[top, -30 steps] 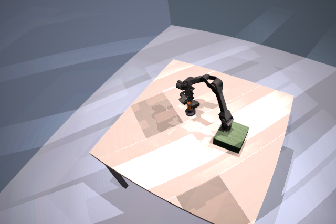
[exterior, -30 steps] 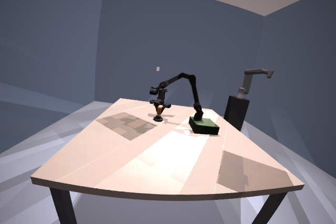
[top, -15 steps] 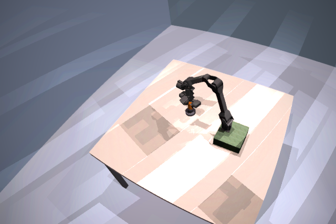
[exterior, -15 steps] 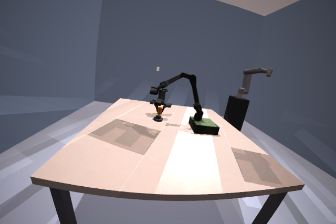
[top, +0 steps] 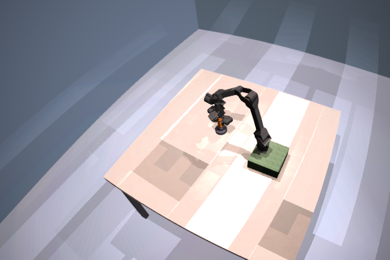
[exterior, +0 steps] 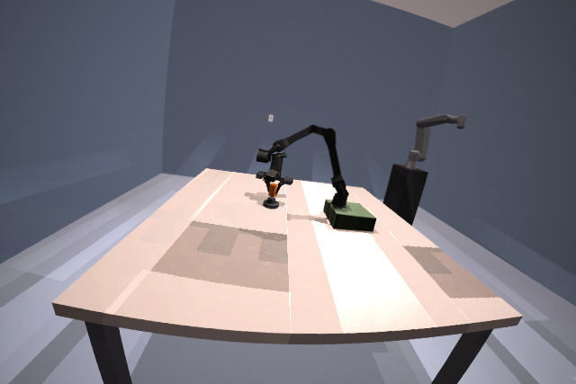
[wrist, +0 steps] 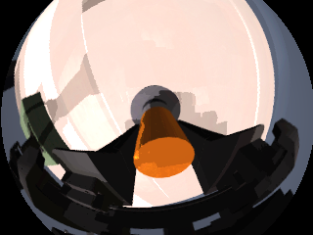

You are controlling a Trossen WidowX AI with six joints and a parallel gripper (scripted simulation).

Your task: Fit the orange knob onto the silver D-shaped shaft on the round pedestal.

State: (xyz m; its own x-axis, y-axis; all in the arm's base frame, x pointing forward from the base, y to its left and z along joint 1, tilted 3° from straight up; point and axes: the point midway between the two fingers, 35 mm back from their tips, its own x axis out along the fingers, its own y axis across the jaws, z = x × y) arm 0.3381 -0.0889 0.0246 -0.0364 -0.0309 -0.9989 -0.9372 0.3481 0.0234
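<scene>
Right now the orange knob is 30 mm above my gripper tip. The rest, counted from my gripper tip: round pedestal 40 mm below.
</scene>
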